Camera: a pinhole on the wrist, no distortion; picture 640 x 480 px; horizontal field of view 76.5 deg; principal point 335.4 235.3 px. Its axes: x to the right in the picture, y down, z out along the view. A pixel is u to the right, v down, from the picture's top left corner.
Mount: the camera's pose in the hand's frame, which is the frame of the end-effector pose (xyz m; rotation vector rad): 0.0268 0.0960 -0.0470 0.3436 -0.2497 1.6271
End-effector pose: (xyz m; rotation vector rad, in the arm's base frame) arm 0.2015 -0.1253 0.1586 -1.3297 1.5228 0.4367
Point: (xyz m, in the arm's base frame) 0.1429 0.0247 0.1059
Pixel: 583.9 447.5
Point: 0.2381 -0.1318 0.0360
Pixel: 194.1 24.3
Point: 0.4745 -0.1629 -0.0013
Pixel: 59.8 65.8
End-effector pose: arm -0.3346 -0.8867 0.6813 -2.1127 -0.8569 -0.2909
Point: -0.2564 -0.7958 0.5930
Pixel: 411.3 180.0
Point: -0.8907 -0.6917 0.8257
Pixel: outside the picture
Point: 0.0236 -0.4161 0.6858
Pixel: outside the picture
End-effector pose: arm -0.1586 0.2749 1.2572 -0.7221 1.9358 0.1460
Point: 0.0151 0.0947 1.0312
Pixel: 80.4 39.0
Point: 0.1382 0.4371 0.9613
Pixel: 432.2 199.3
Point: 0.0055 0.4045 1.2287
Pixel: 380.0 439.5
